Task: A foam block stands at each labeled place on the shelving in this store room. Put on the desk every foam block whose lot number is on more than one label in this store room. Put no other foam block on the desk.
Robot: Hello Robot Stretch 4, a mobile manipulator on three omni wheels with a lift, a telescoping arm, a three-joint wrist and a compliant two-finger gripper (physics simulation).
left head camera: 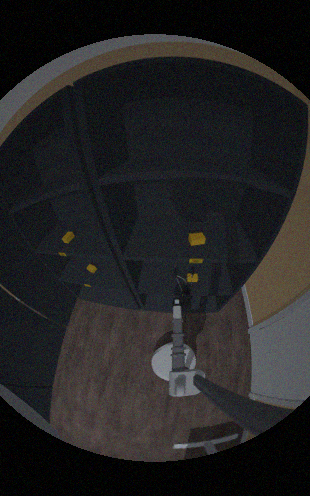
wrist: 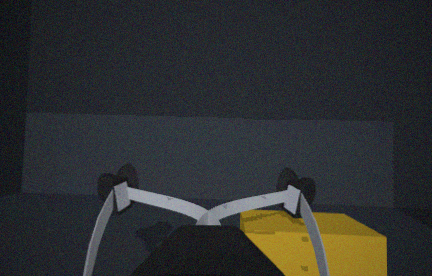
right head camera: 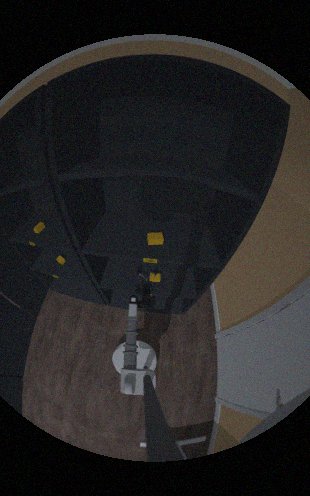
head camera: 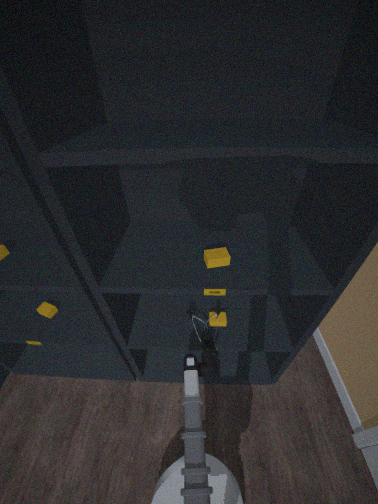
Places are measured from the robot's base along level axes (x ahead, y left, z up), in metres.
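Pixels of known places: gripper, fingertip midpoint: point(left head camera: 183, 270) point(wrist: 208, 181) point(right head camera: 146, 269) point(head camera: 203, 307).
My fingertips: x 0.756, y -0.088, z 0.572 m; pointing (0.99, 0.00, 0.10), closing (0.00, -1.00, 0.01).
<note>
Behind a point stands the place of what it marks.
My gripper point(head camera: 204, 314) @[z 0.572, x 0.756, y -0.088 m] point(left head camera: 184, 276) @[z 0.572, x 0.756, y -0.088 m] point(right head camera: 147, 275) @[z 0.572, x 0.756, y -0.088 m] point(wrist: 208, 181) @[z 0.572, x 0.756, y -0.088 m] is open with wide-spread fingers, inside the lower compartment of the right shelving bay. A yellow foam block point(head camera: 218, 320) @[z 0.550, x 0.687, y -0.160 m] point(left head camera: 192, 278) @[z 0.546, x 0.686, y -0.160 m] point(right head camera: 155, 277) @[z 0.551, x 0.692, y -0.167 m] point(wrist: 320, 250) stands there; in the wrist view it is at the lower right, partly behind the right finger and the gripper body. Another yellow block point(head camera: 217, 258) @[z 1.006, x 0.673, y -0.123 m] point(left head camera: 197, 239) @[z 1.002, x 0.673, y -0.124 m] point(right head camera: 155, 238) @[z 1.006, x 0.676, y -0.128 m] stands on the shelf above. A yellow label point(head camera: 214, 292) @[z 0.945, x 0.561, y -0.099 m] point(left head camera: 196, 261) @[z 0.940, x 0.558, y -0.106 m] point(right head camera: 150, 260) @[z 0.945, x 0.560, y -0.104 m] is on that shelf's edge; its text is unreadable. I cannot make out the desk.
The dark shelving point(head camera: 210, 156) @[z 1.401, x 0.565, y -0.066 m] fills most of the head view. Its left bay holds yellow blocks point(head camera: 47, 310) point(left head camera: 68, 237) and a label point(head camera: 34, 343) @[z 0.486, x 0.636, y 0.834 m]. An upright point(head camera: 65, 227) @[z 1.220, x 0.598, y 0.335 m] divides the bays. A tan wall point(head camera: 357, 340) @[z 0.371, x 0.602, y -0.979 m] stands at the right, beyond the wooden floor point(head camera: 90, 425) @[z -0.028, x 0.361, y 0.624 m].
</note>
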